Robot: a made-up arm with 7 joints.
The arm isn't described. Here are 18 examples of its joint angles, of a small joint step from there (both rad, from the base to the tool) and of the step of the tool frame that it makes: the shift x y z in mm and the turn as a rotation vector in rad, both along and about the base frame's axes.
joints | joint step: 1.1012 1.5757 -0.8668 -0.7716 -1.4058 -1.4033 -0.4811 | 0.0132 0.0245 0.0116 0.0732 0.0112 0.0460 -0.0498
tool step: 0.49 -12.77 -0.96 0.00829 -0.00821 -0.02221
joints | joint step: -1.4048 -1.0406 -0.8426 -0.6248 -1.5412 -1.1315 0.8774 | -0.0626 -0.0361 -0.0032 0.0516 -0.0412 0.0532 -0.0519
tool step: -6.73 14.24 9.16 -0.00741 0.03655 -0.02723
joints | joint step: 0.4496 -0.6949 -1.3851 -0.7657 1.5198 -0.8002 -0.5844 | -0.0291 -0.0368 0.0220 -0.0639 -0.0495 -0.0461 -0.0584
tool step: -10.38 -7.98 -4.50 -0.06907 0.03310 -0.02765
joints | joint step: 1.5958 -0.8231 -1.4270 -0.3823 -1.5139 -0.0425 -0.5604 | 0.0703 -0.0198 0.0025 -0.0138 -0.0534 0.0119 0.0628
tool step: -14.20 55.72 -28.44 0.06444 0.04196 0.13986
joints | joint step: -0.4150 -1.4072 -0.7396 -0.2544 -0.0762 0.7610 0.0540 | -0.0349 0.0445 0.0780 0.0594 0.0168 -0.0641 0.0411
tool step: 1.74 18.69 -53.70 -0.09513 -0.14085 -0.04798
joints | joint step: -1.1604 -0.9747 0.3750 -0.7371 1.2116 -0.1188 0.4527 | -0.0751 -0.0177 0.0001 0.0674 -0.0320 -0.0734 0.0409
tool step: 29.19 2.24 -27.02 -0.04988 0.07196 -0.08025
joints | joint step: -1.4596 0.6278 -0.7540 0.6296 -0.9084 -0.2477 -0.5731 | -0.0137 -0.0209 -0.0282 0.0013 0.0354 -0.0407 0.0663
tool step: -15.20 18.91 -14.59 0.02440 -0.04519 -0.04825
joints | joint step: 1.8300 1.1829 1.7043 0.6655 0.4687 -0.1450 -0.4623 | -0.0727 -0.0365 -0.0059 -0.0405 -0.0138 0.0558 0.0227
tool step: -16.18 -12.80 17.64 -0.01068 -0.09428 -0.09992
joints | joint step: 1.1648 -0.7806 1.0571 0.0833 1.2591 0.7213 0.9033 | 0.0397 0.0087 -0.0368 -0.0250 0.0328 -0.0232 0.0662
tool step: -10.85 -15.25 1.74 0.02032 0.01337 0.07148
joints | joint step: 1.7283 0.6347 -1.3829 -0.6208 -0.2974 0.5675 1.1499 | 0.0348 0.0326 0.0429 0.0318 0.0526 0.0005 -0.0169
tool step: -22.61 -0.43 -21.70 0.03236 0.09283 -0.06331
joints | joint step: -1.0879 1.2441 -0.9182 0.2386 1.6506 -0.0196 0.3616 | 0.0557 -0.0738 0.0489 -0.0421 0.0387 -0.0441 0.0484
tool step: -3.86 11.26 -29.15 0.06253 0.17650 0.07217
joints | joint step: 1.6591 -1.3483 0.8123 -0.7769 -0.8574 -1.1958 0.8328 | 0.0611 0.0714 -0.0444 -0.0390 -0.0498 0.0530 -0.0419
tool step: -1.85 -39.16 -37.34 0.16394 0.02035 -0.04195
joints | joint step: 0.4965 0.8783 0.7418 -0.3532 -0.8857 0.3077 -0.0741 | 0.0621 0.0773 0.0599 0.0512 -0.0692 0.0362 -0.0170
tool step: -2.77 17.88 10.74 0.03115 -0.00534 0.01938
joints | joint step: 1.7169 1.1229 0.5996 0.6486 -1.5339 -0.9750 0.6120 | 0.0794 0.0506 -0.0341 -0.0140 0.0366 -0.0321 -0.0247
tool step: -10.11 26.28 -11.03 0.06972 0.00815 -0.04128
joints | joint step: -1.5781 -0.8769 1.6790 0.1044 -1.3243 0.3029 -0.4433 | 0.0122 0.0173 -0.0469 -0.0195 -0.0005 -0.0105 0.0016
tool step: -4.31 -12.99 -23.22 -0.03561 0.03172 -0.01641
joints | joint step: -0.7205 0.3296 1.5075 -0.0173 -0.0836 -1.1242 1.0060 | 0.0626 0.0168 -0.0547 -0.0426 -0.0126 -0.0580 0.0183
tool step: -19.63 -10.83 -9.07 -0.03070 0.06449 0.01438
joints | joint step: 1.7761 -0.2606 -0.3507 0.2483 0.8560 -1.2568 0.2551 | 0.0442 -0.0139 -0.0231 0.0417 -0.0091 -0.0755 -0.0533
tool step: 7.82 -8.01 -25.05 -0.07778 -0.08625 0.03175
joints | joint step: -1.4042 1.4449 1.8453 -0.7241 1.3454 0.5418 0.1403 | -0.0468 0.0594 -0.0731 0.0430 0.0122 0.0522 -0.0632
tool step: 11.64 -15.15 5.36 -0.04261 -0.05563 -0.04974
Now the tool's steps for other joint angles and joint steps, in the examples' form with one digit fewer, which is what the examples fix.
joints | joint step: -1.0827 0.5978 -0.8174 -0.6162 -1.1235 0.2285 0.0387 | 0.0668 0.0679 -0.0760 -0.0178 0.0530 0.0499 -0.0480
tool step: 17.7 -11.1 2.3 0.0336 0.0596 0.0506
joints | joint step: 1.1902 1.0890 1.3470 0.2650 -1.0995 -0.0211 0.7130 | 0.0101 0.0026 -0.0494 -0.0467 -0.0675 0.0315 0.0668
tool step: 40.3 -22.7 -26.2 -0.0910 -0.1325 0.0211
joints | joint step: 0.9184 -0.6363 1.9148 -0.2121 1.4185 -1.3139 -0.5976 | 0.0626 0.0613 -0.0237 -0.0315 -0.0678 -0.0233 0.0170
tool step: 1.0 27.0 26.7 0.0519 -0.0622 0.0844
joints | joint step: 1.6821 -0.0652 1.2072 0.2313 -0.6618 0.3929 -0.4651 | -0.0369 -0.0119 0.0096 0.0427 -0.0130 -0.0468 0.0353
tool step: -18.9 -2.3 -24.2 -0.0702 -0.0548 0.0508
